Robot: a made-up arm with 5 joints.
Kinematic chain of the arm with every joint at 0, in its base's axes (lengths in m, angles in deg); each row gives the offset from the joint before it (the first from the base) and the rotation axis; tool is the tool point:
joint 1: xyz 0 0 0.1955 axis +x
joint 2: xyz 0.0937 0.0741 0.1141 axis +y
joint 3: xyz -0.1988 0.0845 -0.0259 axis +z
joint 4: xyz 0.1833 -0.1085 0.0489 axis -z
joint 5: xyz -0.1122 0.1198 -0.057 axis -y
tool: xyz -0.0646 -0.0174 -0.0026
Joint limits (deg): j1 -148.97..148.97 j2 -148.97..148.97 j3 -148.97..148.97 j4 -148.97..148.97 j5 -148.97..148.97
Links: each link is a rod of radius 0.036 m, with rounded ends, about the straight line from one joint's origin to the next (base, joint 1, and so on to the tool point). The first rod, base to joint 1, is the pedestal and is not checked.
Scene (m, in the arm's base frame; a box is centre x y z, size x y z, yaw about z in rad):
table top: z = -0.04
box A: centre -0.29 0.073 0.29 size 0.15 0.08 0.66 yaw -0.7
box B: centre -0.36 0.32 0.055 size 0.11 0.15 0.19 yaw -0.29
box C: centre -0.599 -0.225 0 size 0.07 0.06 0.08 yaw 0.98
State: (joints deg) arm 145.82 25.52 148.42 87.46 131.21
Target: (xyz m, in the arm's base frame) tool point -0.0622 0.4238 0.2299
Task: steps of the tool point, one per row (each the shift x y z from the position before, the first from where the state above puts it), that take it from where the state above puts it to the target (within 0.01 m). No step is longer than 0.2 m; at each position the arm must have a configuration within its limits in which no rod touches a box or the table.
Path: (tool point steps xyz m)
1: -0.0040 0.0613 0.1498
2: 0.0256 0.0864 0.1276
3: 0.0509 0.0993 0.0986
4: 0.0704 0.0993 0.0681
5: 0.0828 0.0879 0.0404
6: -0.0002 0.1355 -0.0432
7: 0.0045 0.1125 -0.0770
8: 0.0076 0.0825 -0.1012
9: 0.0099 0.0489 -0.1151
10: 0.0109 0.0143 -0.1194

